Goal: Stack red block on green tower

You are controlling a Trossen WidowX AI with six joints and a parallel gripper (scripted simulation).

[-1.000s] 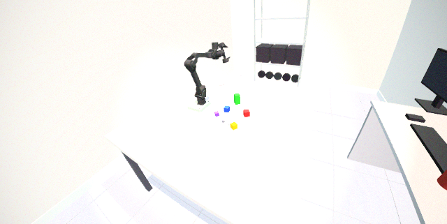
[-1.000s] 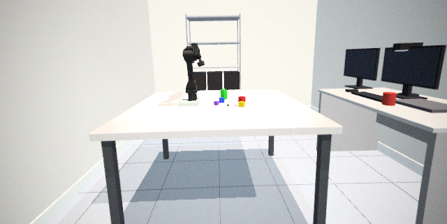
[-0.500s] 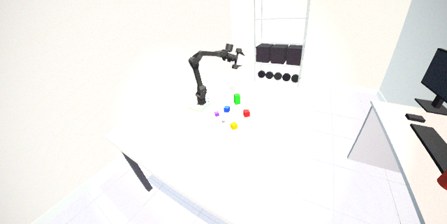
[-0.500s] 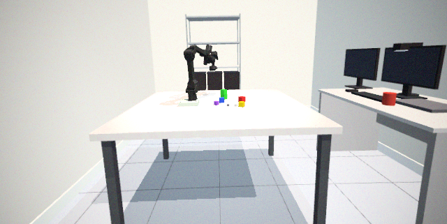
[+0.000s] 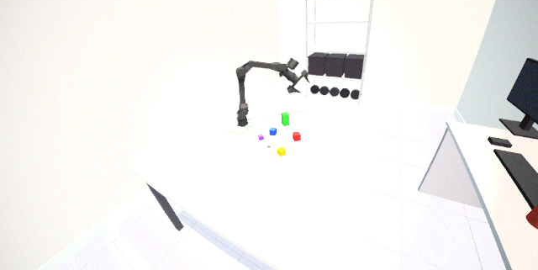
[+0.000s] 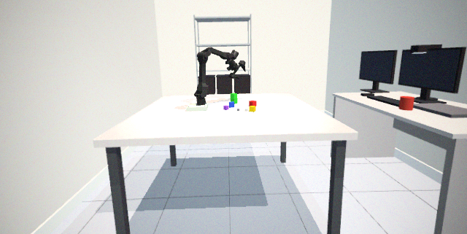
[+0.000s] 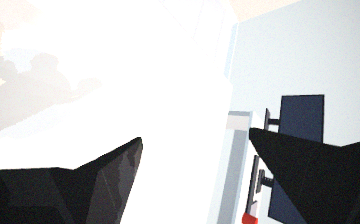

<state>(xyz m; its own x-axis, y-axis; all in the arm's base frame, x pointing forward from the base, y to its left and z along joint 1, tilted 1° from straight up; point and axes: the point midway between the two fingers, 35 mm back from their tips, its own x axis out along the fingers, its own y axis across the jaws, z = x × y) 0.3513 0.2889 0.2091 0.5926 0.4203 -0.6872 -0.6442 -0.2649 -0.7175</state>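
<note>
Right now my gripper tip is 30 mm short of the red block, 310 mm to the left of it and 200 mm above it. The rest, counted from my gripper tip: purple cube 180 mm behind, 380 mm to the right, 200 mm below; then yellow cube 480 mm to the right, 200 mm below; then blue cube 130 mm behind, 310 mm to the right, 200 mm below.
</note>
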